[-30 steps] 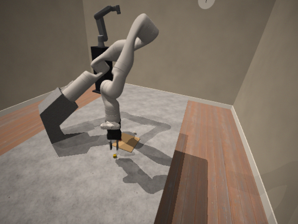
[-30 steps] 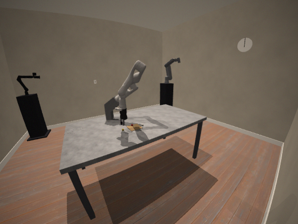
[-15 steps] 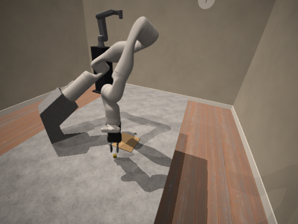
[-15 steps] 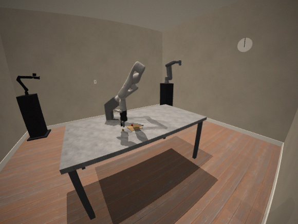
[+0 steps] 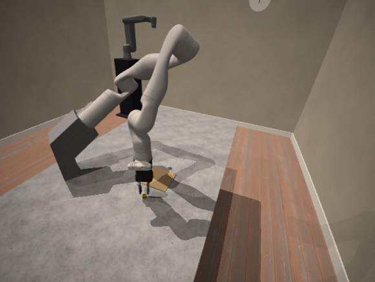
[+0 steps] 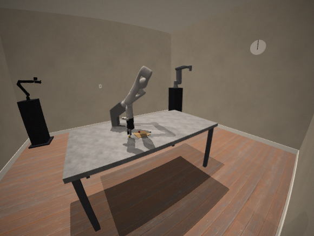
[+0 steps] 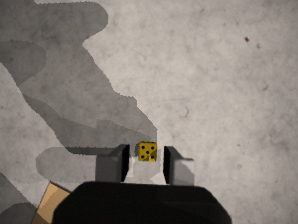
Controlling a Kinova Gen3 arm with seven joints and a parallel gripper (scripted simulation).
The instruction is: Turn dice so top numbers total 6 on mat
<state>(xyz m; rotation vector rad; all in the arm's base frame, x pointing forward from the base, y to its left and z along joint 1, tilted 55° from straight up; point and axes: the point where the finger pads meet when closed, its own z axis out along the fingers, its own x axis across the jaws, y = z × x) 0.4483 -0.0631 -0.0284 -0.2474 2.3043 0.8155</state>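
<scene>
Now: the yellow die 40 mm below my hand. Round my hand: tan mat 10 mm behind, 140 mm to the left, 40 mm below; white die 240 mm to the left, 40 mm below; red die 50 mm behind, 130 mm to the left, 30 mm below.
</scene>
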